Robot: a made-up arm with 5 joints. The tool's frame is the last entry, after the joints.
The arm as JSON. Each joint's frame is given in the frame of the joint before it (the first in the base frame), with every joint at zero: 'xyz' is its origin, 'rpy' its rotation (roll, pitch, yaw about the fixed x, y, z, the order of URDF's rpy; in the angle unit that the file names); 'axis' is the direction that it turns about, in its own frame. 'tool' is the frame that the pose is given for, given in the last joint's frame.
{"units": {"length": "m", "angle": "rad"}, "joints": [
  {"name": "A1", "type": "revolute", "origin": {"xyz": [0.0, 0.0, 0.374], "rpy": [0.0, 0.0, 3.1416]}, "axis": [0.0, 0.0, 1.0]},
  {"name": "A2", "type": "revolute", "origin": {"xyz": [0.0, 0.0, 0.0], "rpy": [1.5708, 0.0, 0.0]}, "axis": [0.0, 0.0, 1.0]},
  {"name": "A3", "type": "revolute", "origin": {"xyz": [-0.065, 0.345, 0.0], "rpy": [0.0, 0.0, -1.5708]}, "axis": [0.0, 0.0, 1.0]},
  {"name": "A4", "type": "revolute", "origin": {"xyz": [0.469, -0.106, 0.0], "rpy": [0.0, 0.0, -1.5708]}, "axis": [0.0, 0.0, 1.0]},
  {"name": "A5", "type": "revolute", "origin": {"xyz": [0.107, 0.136, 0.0], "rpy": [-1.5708, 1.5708, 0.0]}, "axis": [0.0, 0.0, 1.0]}
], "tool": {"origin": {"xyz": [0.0, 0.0, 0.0], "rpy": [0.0, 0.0, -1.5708]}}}
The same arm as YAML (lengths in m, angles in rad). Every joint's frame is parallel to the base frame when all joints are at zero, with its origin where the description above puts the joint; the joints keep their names.
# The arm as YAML. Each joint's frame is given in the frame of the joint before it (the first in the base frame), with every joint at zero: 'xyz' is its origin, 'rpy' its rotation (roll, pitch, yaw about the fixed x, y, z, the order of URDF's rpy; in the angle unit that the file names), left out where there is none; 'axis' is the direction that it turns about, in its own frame. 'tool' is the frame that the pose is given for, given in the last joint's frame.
units:
  length: m
  angle: rad
joints:
  - name: A1
    type: revolute
    origin:
      xyz: [0.0, 0.0, 0.374]
    axis: "+z"
  - name: A2
    type: revolute
    origin:
      xyz: [0.0, 0.0, 0.0]
    axis: "+y"
  - name: A3
    type: revolute
    origin:
      xyz: [0.065, 0.0, 0.345]
    axis: "+y"
  - name: A4
    type: revolute
    origin:
      xyz: [0.106, 0.0, -0.469]
    axis: "+y"
  - name: A5
    type: revolute
    origin:
      xyz: [0.107, 0.0, -0.136]
    axis: "-z"
tool:
  origin:
    xyz: [0.0, 0.0, 0.0]
    rpy: [3.1416, 0.0, 0.0]

